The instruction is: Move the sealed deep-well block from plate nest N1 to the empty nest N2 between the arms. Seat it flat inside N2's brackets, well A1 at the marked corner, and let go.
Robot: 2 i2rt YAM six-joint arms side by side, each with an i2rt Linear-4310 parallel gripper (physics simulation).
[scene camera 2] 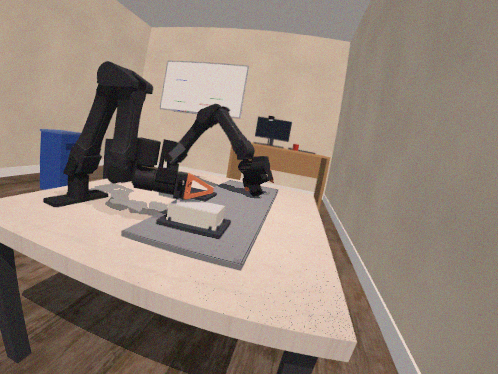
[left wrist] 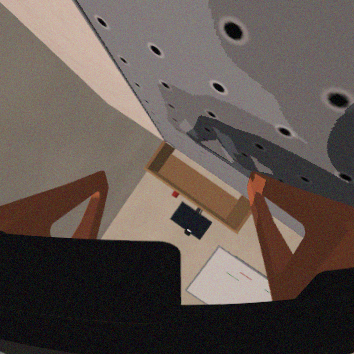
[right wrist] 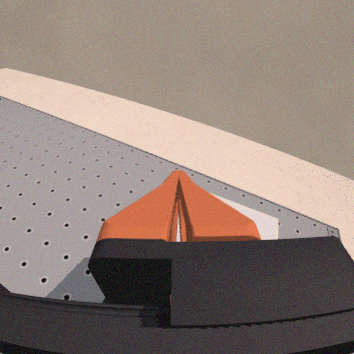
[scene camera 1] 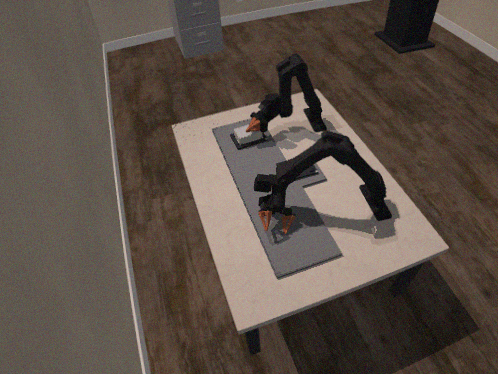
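Pixels of known places: left gripper, fingertip midpoint: (scene camera 2: 264, 185) (left wrist: 177, 178) (scene camera 1: 275, 232); right gripper, fingertip midpoint: (scene camera 2: 213, 190) (right wrist: 177, 178) (scene camera 1: 246, 131); left arm's base, link origin: (scene camera 1: 375, 201); right arm's base, link origin: (scene camera 2: 78, 199) (scene camera 1: 314, 119).
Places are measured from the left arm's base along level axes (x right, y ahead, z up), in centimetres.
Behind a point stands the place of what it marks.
The white sealed deep-well block (scene camera 1: 242, 136) @(x 50.1, y 49.2, z 6.6 cm) (scene camera 2: 195, 215) @(x 57.9, y 47.3, z 5.1 cm) (right wrist: 267, 224) @(x 56.3, y 51.1, z 6.7 cm) sits in nest N1 (scene camera 2: 226, 229) @(x 52.7, y 53.7, z 1.9 cm), a black frame on the grey perforated plate. My right gripper (scene camera 1: 247, 130) @(x 49.5, y 47.2, z 10.0 cm) (scene camera 2: 213, 190) @(x 49.5, y 47.2, z 10.0 cm) (right wrist: 177, 178) @(x 49.5, y 47.2, z 10.0 cm) is shut with its orange fingertips together and nothing between them, just above the block's top; it hides much of the block in the right wrist view. Nest N2 (scene camera 1: 309, 172) @(x 22.0, y 23.4, z 2.5 cm) (scene camera 2: 207, 195) @(x 27.4, y 35.2, z 2.5 cm) is dark and partly hidden behind the arms; its marked corner cannot be made out. My left gripper (scene camera 1: 276, 231) @(x -7.3, y 47.3, z 4.6 cm) (left wrist: 177, 178) @(x -7.3, y 47.3, z 4.6 cm) is open and empty above the plate's lower part in scene camera 1.
The grey plate (scene camera 1: 310, 250) @(x -16.9, y 35.7, z 1.3 cm) (scene camera 2: 240, 245) @(x 58.4, y 59.6, z 1.3 cm) lies on the pale table (scene camera 1: 220, 240) @(x -2.8, y 69.4, z 0.0 cm) (scene camera 2: 295, 280) @(x 64.6, y 73.5, z 0.0 cm). In scene camera 1 the left arm reaches over the plate near N2. A desk (scene camera 2: 300, 162) with a monitor and a blue cabinet (scene camera 2: 57, 155) stand beyond the table.
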